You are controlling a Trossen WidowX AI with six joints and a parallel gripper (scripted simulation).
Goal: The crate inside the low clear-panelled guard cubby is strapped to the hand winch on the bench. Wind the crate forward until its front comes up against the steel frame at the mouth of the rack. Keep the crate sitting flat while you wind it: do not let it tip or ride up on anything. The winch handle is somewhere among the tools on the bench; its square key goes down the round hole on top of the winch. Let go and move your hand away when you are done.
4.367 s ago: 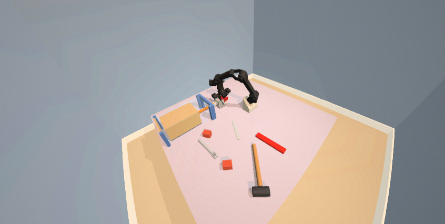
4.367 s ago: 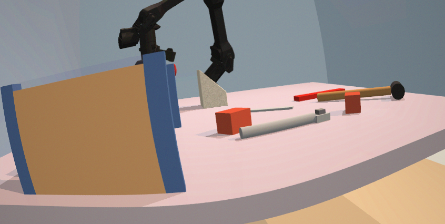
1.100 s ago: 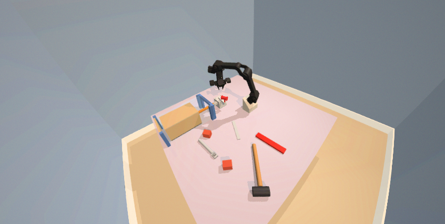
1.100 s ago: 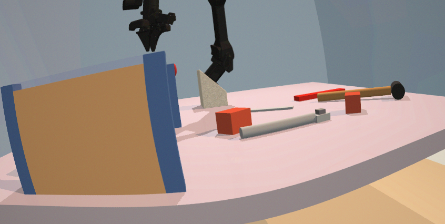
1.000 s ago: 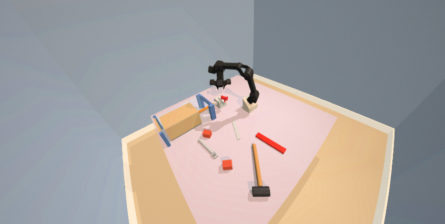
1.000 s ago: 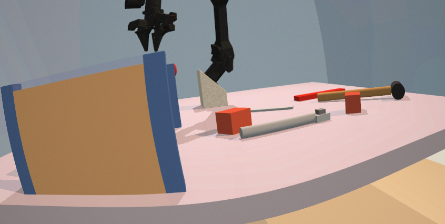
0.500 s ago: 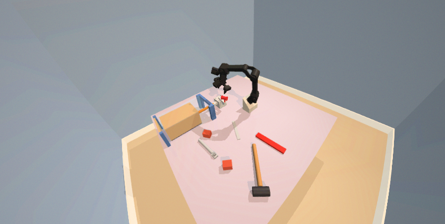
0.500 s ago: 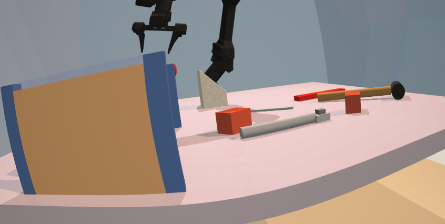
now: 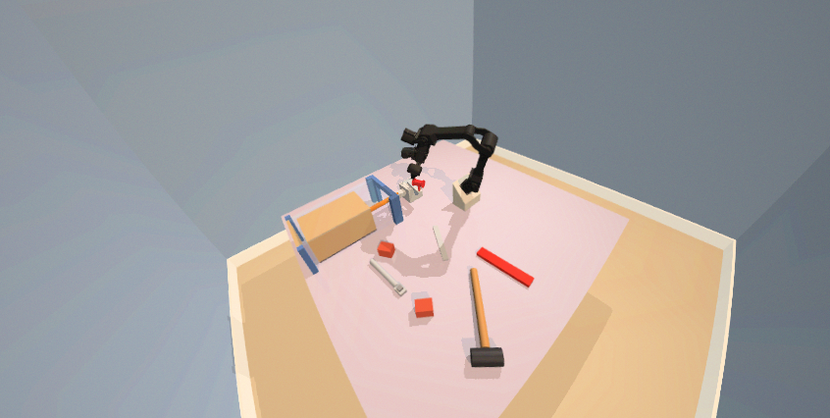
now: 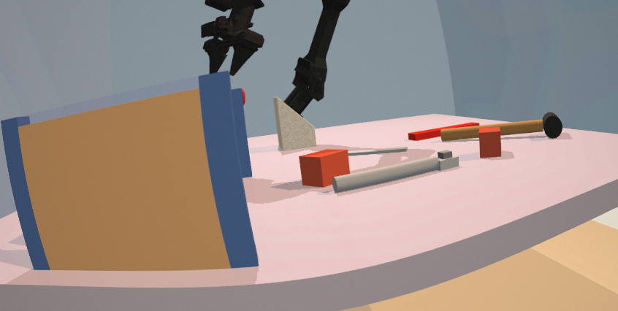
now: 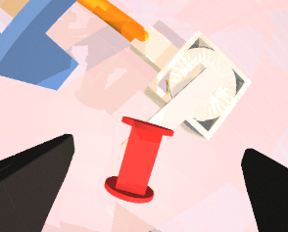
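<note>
Right now the red knob is 70 mm below my gripper tip and 20 mm to the left of it. Also, from my gripper tip: pale crank arm (100 mm below, 20 mm to the right, 10 mm behind); pale winch (170 mm below, 80 mm to the right, 40 mm behind); blue frame (130 mm ahead, 100 mm to the right, 100 mm below).
</note>
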